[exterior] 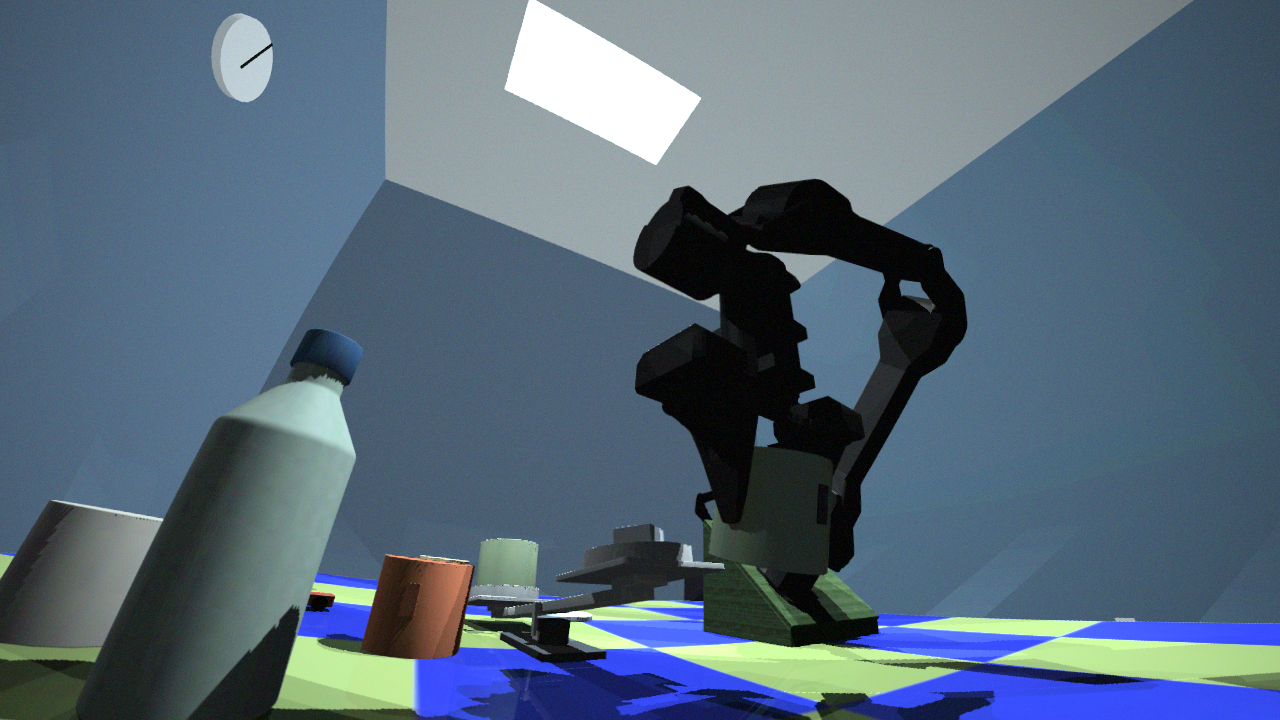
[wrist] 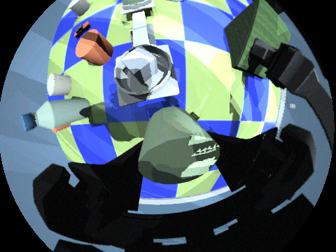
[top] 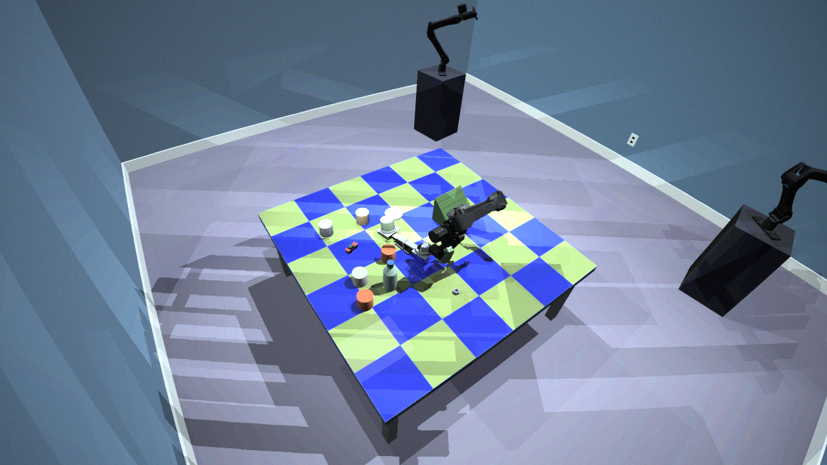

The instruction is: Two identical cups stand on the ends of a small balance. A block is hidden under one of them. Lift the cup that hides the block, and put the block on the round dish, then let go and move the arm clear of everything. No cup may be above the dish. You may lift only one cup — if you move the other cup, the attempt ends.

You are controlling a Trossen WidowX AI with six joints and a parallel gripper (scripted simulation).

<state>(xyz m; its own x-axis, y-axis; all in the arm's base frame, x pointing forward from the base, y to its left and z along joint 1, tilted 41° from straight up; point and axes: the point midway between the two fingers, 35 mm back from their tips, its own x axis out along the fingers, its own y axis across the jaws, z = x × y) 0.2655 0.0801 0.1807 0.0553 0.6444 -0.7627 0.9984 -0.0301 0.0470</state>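
The grey block is 3 cm ahead of my gripper tip, 10 cm to the right of it and 1 cm below it. Round my gripper tip: grey-green cup 2 cm to the left, 1 cm above; then nut 5 cm ahead, 14 cm to the left, 9 cm below; then white cylinder 32 cm ahead, 20 cm to the right, 6 cm below.
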